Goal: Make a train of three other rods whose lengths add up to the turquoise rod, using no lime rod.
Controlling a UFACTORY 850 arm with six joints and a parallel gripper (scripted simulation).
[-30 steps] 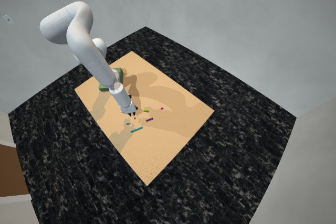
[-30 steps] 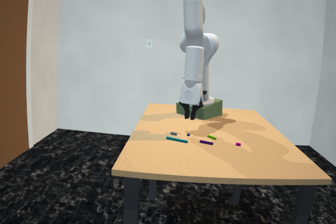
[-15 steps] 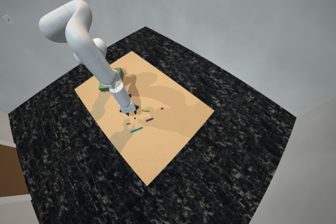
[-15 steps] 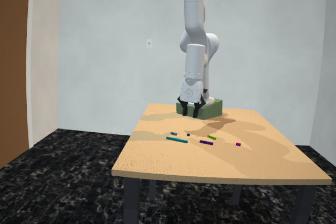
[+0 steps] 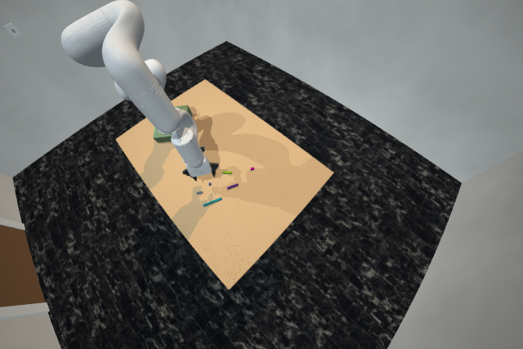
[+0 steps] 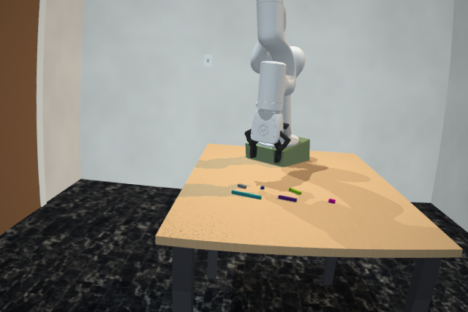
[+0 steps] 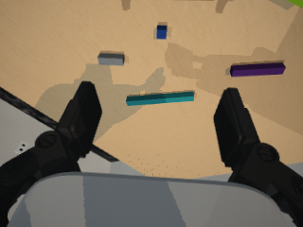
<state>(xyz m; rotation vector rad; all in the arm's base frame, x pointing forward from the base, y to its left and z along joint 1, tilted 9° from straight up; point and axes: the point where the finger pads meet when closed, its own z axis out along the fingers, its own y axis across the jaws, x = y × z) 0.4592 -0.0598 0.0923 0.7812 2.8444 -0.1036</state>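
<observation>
The grey rod lies 110 mm below my hand and 70 mm to the right of it. The rest, counted from my hand: turquoise rod 110 mm below, 90 mm ahead, 50 mm to the right; then lime rod 110 mm to the left, 110 mm below, 20 mm ahead; then blue rod 110 mm below.
</observation>
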